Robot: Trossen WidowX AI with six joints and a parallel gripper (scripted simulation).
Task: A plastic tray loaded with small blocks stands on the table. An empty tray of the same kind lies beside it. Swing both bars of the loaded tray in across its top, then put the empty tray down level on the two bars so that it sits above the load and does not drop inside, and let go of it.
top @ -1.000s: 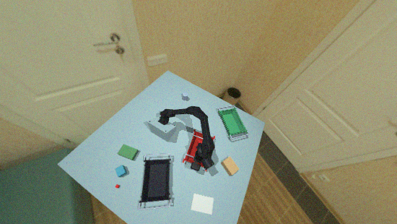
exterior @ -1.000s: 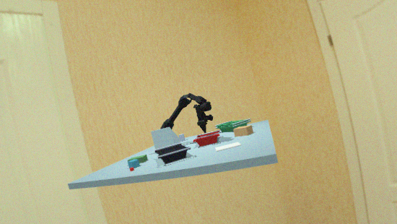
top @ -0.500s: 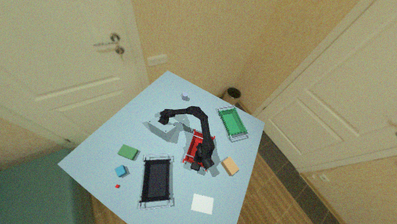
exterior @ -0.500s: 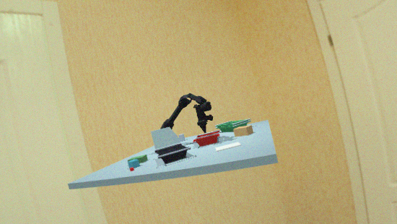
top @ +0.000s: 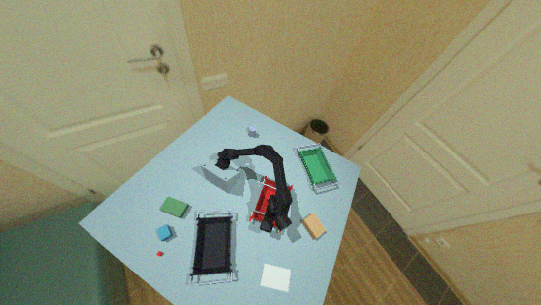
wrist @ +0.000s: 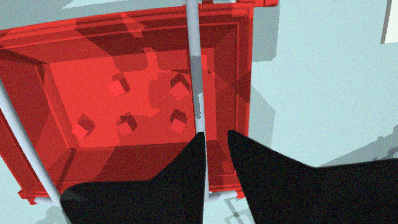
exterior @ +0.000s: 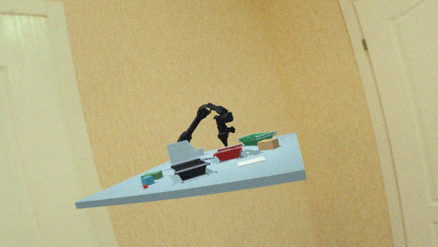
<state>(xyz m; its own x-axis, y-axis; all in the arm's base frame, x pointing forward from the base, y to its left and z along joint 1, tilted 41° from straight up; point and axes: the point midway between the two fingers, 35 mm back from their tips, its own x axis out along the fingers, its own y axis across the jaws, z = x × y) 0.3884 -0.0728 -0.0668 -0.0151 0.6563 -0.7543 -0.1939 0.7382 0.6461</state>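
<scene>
Now: gripper tip 260 mm to the left of the black tray, 180 mm past it and 40 mm above it. From my gripper tip the other things lie so: green block: 480 mm behind, 220 mm to the right, 70 mm below; white plate: 230 mm to the right, 190 mm ahead, 90 mm below; tan block: 260 mm ahead, 110 mm to the left, 60 mm below.
</scene>
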